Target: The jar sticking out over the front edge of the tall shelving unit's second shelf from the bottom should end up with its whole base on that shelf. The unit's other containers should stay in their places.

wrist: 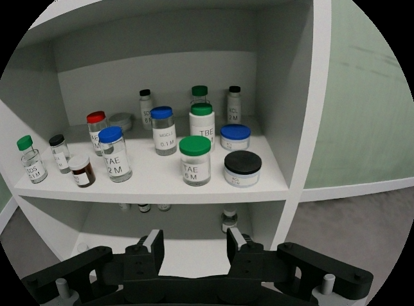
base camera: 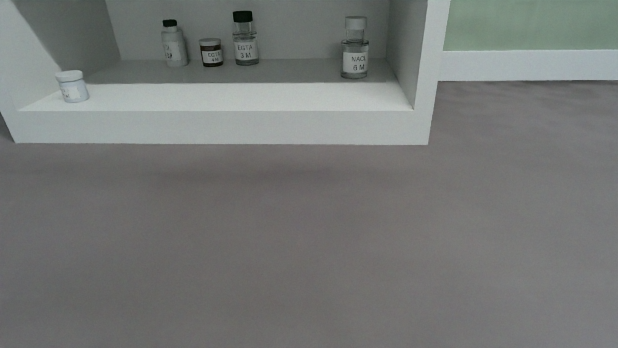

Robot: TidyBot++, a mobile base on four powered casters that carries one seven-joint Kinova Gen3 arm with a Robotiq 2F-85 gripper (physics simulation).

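Frame: origin at the arm's base, x ahead, y left, z up, level; metres.
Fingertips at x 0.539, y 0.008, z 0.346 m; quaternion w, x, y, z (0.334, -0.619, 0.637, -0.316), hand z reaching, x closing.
Observation:
Pixels of each thing's top centre, then the offset from my fingertips to it.
- NACL bottle, centre of its top: [base camera: 356,17] dz -0.524, dx +0.527, dy -0.122 m
- small white jar, centre of its top: [base camera: 68,73] dz -0.607, dx +0.381, dy +0.527 m
The clear jar with a green lid, labelled TAE 6 M [wrist: 195,161], stands upright near the front edge of the second shelf [wrist: 150,195] in the wrist view. Its base appears to be on the shelf, just behind the front edge. My gripper [wrist: 194,241] is partly open with nothing between its fingers. It shows low in the wrist view, in front of the unit and apart from the jar. The jar and gripper do not show in the base camera view.
The black-lidded KCL jar [wrist: 242,169] stands right of the green-lidded jar, with the white TBE bottle [wrist: 202,127] behind and the blue-lidded TAE bottle [wrist: 115,155] to the left. The bottom shelf holds a NACL bottle [base camera: 355,60] and a small white jar [base camera: 74,89] at front left.

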